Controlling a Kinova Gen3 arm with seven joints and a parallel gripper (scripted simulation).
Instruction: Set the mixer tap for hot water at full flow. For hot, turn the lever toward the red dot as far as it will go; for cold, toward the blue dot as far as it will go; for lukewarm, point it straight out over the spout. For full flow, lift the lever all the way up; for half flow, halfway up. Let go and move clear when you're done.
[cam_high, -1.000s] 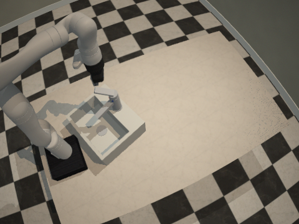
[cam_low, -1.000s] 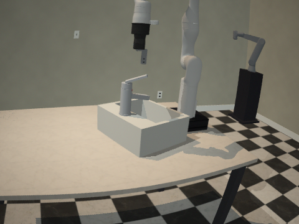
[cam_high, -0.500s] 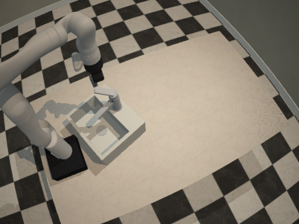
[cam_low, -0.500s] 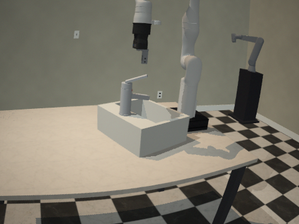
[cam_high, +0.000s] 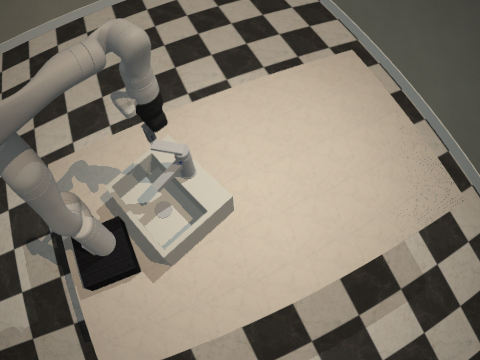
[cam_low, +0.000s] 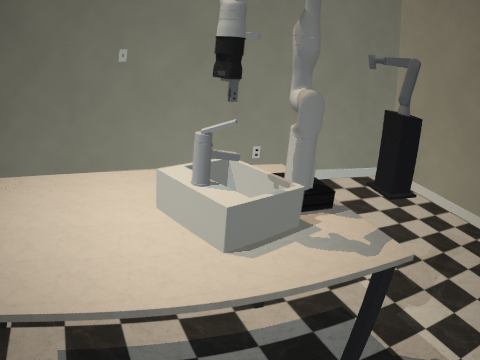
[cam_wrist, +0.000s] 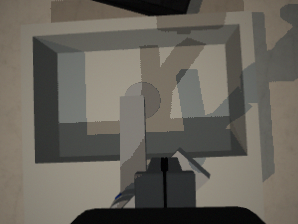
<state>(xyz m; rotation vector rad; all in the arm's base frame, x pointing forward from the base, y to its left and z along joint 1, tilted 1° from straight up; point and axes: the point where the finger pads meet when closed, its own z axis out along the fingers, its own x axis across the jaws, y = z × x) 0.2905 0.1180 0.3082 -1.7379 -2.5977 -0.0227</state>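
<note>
The lever is 9 cm below my hand and 3 cm ahead of it. Also, from my hand: white sink basin (33 cm below, 6 cm to the right, 4 cm behind).
</note>
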